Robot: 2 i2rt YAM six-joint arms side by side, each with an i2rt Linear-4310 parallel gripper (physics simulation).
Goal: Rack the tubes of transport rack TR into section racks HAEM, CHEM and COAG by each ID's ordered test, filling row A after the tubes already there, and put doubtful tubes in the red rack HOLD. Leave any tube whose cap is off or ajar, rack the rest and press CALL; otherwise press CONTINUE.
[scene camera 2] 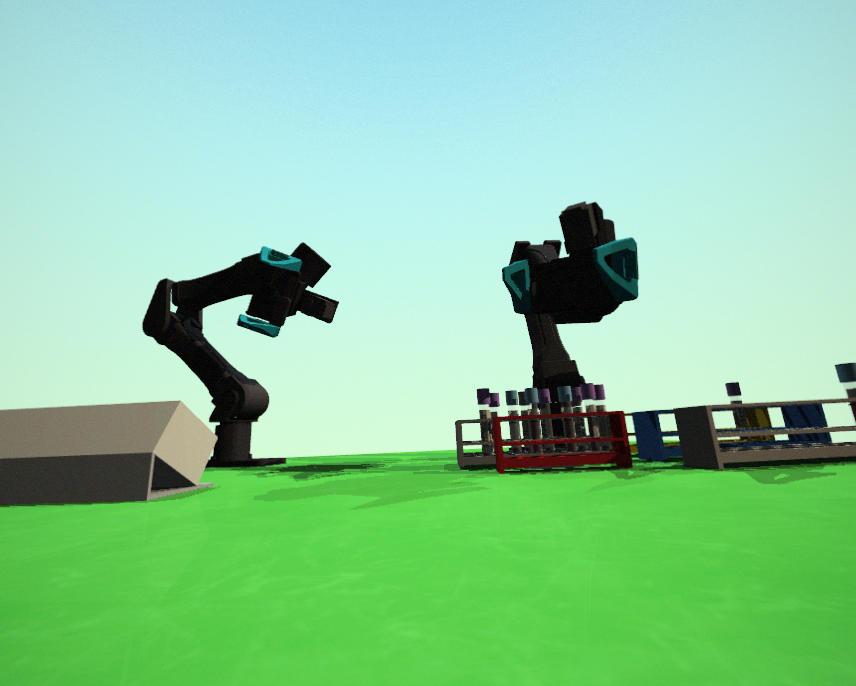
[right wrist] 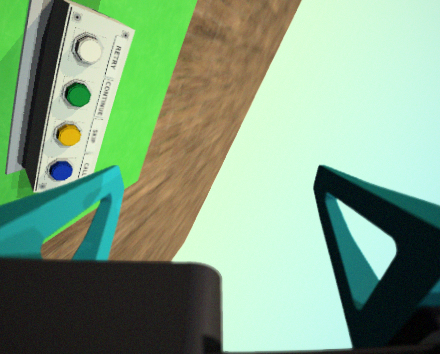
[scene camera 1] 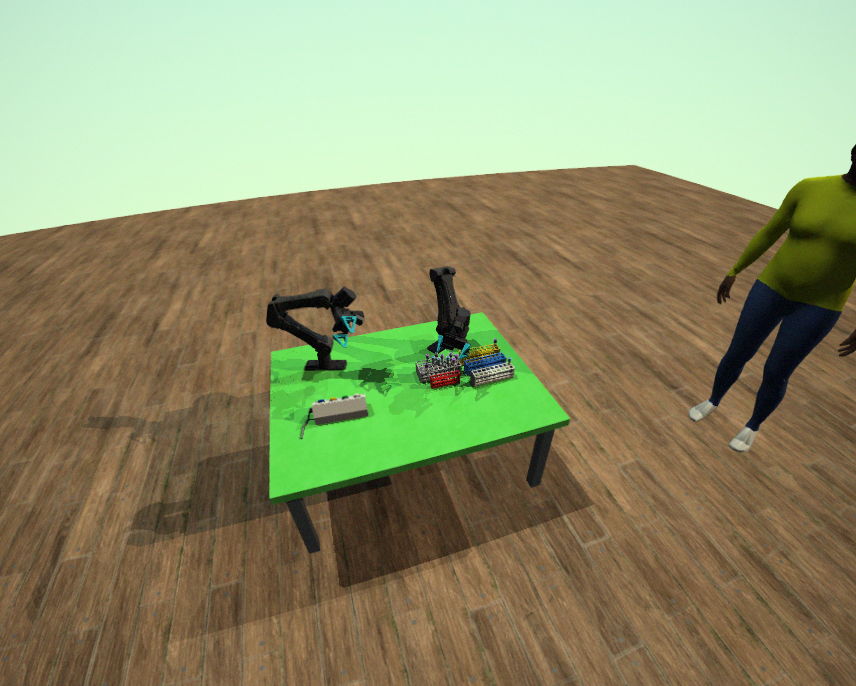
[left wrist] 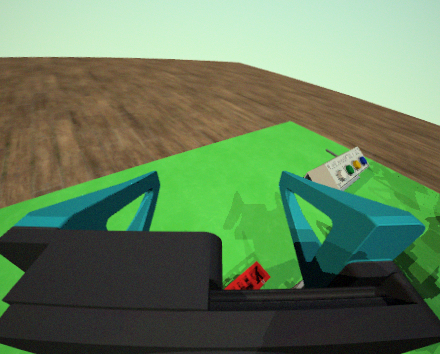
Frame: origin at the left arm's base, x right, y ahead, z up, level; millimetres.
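Seen in the pictures: left gripper, between the fingertips: [scene camera 2: 545, 265] [scene camera 1: 447, 356] [left wrist: 219, 177]; right gripper, between the fingertips: [scene camera 2: 255, 292] [right wrist: 218, 176] [scene camera 1: 348, 340]; right arm's base, origin of its link: [scene camera 2: 231, 465] [scene camera 1: 326, 365].
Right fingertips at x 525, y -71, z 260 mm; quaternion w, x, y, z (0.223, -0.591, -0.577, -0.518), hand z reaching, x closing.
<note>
Offsets run from my right fingertips to a thing's middle. "pt": to the spot under its first point. Level surfaces: height alone.
My left gripper [scene camera 1: 453, 348] [scene camera 2: 568, 280] [left wrist: 219, 177] is open and empty, above the tube racks. My right gripper [scene camera 1: 345, 332] [scene camera 2: 269, 292] [right wrist: 218, 176] is open and empty, raised at the picture's left. The grey transport rack {pt dx -224, dy +201, dz -205 mm} [scene camera 1: 421, 373] [scene camera 2: 460, 443] holds several upright tubes with purple or blue-grey caps, behind the red rack {dx -287, dy +288, dz -231 mm} [scene camera 1: 445, 379] [scene camera 2: 621, 428] [left wrist: 250, 277]. White {dx -463, dy +424, dz -231 mm} [scene camera 1: 493, 374] [scene camera 2: 696, 437], blue {dx -501, dy +353, dz -231 mm} [scene camera 1: 485, 363] [scene camera 2: 647, 435] and yellow {dx -541, dy +286, dz -231 mm} [scene camera 1: 480, 351] racks stand beside them. The right wrist view shows the blue CALL button {pt dx +194, dy +26, dz -191 mm} [right wrist: 61, 170] and green CONTINUE button {pt dx +111, dy +80, dz -191 mm} [right wrist: 78, 94]. Tube IDs are unreadable; cap seating is unclear.
The button box {dx +148, dy +88, dz -218 mm} [scene camera 1: 340, 409] [scene camera 2: 78, 435] stands near the picture's left side of the green table {dz -260 mm} [scene camera 1: 428, 428], with a dark cable {pt dx +314, dy +43, dz -253 mm} [scene camera 1: 302, 427] at its end. White RETRY {dx +72, dy +107, dz -190 mm} [right wrist: 88, 48] and yellow SKIP {dx +156, dy +53, dz -190 mm} [right wrist: 69, 134] buttons also show. A person [scene camera 1: 803, 242] stands beyond the table at right.
</note>
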